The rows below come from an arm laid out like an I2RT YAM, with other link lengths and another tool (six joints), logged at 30 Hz.
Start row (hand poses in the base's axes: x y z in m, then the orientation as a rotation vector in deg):
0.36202, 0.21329, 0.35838, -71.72, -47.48, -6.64
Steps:
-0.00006, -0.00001, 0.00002, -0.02, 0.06, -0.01
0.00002, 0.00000, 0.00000, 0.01, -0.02, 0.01
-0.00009, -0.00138, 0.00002, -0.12, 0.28, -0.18
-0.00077, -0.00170, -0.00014, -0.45, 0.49, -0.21
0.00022, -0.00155, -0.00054, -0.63, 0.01, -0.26
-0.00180, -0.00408, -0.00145, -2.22, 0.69, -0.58
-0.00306, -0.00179, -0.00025, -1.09, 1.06, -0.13
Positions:
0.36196, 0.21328, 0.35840, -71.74, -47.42, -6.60
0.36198, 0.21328, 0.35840, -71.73, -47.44, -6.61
0.36189, 0.21190, 0.35842, -71.91, -47.10, -6.53
0.36112, 0.21020, 0.35828, -72.41, -46.61, -6.21
0.36134, 0.20865, 0.35774, -73.11, -46.53, -6.16
0.35954, 0.20457, 0.35629, -75.42, -45.88, -5.30
0.35648, 0.20278, 0.35604, -76.45, -45.04, -4.27

